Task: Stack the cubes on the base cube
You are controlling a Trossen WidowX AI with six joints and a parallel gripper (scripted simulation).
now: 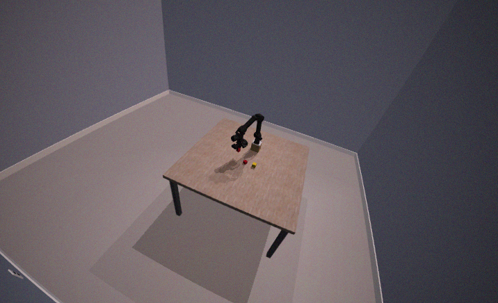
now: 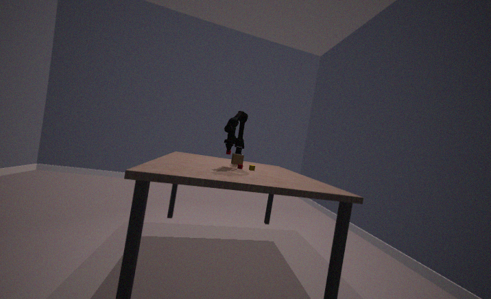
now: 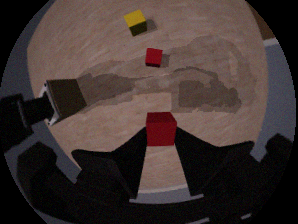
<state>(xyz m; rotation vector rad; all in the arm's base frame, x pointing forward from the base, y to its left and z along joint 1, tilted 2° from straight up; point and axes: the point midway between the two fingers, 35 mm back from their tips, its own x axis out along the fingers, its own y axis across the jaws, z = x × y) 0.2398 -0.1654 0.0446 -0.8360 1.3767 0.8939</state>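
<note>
Now: the yellow cube 6 cm ahead of my gripper tip, 21 cm to the left of it and 10 cm below it. Round my gripper tip: red cube (5 cm ahead, 11 cm to the left, 10 cm below).
</note>
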